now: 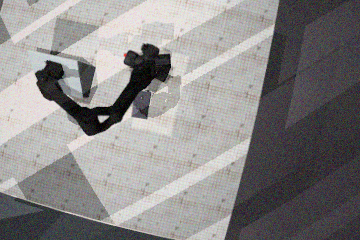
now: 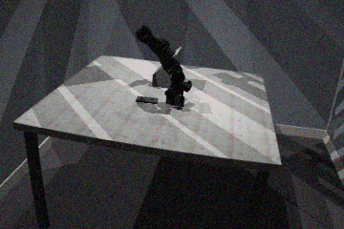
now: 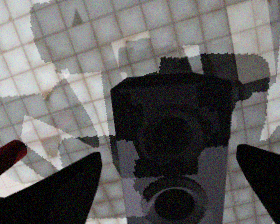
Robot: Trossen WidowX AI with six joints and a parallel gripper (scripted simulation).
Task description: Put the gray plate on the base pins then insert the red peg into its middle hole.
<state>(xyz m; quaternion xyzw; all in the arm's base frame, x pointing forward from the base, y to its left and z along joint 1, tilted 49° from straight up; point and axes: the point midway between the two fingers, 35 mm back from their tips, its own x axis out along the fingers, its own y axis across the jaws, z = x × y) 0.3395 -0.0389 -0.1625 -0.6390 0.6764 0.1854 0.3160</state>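
My gripper tip is 16 cm to the left of the base. Also, from my gripper tip: red peg (10 cm behind, 2 cm to the left, 3 cm above); then gray plate (3 cm above).
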